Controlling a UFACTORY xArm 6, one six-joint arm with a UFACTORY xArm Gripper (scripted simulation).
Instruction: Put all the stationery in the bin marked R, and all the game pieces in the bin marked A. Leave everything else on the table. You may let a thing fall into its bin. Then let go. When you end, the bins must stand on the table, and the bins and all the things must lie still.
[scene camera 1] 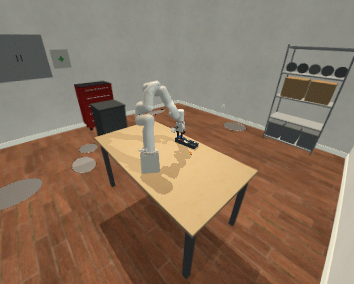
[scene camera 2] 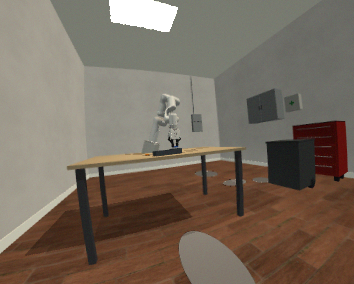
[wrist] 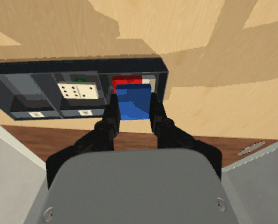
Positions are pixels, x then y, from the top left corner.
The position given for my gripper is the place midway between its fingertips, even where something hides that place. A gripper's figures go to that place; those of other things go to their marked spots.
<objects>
My gripper (wrist: pixel 134 102): 14 cm from the lens. A blue block (wrist: pixel 134 99) is 12 cm from the lens.
</objects>
